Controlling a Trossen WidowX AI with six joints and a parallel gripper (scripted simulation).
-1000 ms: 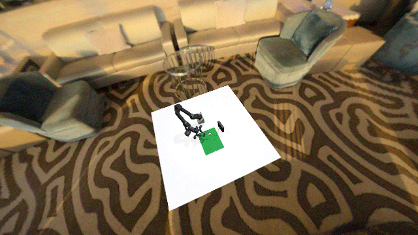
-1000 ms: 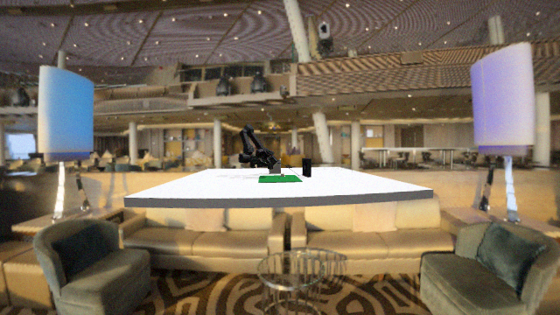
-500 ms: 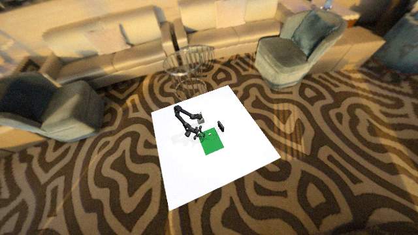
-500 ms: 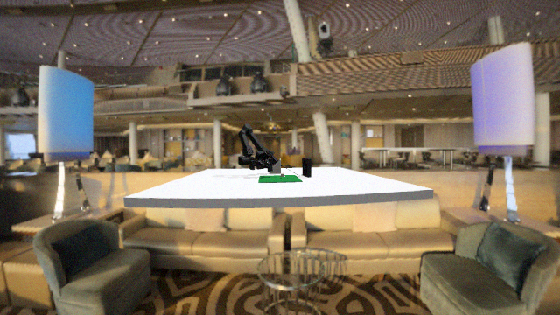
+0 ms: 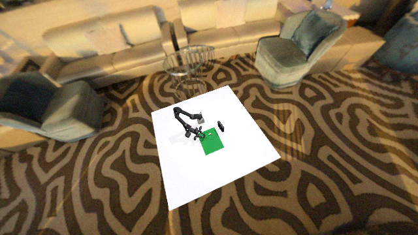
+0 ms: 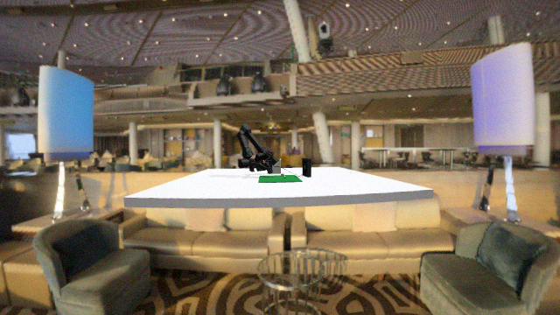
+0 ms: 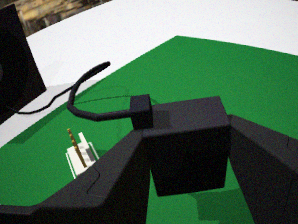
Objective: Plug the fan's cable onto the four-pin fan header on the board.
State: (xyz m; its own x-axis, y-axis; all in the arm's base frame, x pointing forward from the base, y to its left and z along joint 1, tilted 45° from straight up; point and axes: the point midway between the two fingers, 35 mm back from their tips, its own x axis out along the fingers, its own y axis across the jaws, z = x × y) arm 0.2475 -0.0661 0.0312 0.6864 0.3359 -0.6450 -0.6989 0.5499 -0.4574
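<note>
Right now the four-pin fan header is 8 cm to the left of my gripper tip, 6 cm below it and 2 cm behind it. Also, from my gripper tip: green board (7 cm below, 6 cm ahead, 5 cm to the left); then black fan plug (1 cm below); then fan (23 cm to the left, 4 cm behind).
</note>
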